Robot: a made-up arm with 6 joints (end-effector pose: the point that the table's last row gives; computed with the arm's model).
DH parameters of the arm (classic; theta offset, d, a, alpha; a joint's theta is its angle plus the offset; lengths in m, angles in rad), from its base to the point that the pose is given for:
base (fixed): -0.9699 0 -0.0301 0
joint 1: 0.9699 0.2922 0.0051 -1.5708
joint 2: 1.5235 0 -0.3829 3.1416
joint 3: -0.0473 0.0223 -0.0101 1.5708
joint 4: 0 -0.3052 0.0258 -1.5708
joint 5: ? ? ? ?
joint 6: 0.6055 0 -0.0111 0
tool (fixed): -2.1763 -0.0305 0 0
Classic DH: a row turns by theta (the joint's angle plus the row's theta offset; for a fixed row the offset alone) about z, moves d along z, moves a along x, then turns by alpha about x.
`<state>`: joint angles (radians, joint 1 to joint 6).
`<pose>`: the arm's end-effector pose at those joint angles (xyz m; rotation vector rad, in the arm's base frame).
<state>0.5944 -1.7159 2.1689 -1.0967 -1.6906 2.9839</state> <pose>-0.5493 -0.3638 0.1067 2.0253 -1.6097 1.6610</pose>
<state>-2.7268 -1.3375 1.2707 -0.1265 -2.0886 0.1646</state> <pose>0.4831 0.3670 0.5607 -1.6712 1.2963 -0.4473</pose>
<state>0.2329 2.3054 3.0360 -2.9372 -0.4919 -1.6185</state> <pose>0.4790 0.2424 0.2897 2.9374 0.1724 -0.4963</pose>
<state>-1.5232 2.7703 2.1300 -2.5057 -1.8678 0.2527</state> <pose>0.0903 -0.3703 -0.2383 0.1185 -2.5096 -0.3151</pose>
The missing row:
joint 5: 0 0.1047 0.0037 1.5708
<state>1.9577 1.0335 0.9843 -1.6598 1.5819 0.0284</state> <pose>-0.2339 0.6053 0.4008 0.2176 -1.4771 0.3640</pose>
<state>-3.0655 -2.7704 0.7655 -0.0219 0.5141 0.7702</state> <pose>0.3983 0.1727 -0.1947 0.3029 -0.6060 -0.7121</pose>
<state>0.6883 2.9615 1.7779 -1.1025 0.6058 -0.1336</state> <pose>0.1323 0.0644 -0.4137 -0.4294 -0.7599 0.8544</pose>
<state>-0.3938 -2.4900 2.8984 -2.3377 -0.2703 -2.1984</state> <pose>-0.0217 0.1191 -0.3125 -1.2839 0.0886 2.7202</pose>
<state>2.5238 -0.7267 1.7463 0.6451 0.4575 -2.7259</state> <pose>0.5168 -0.1998 0.7261 -1.9901 0.2567 1.0816</pose>
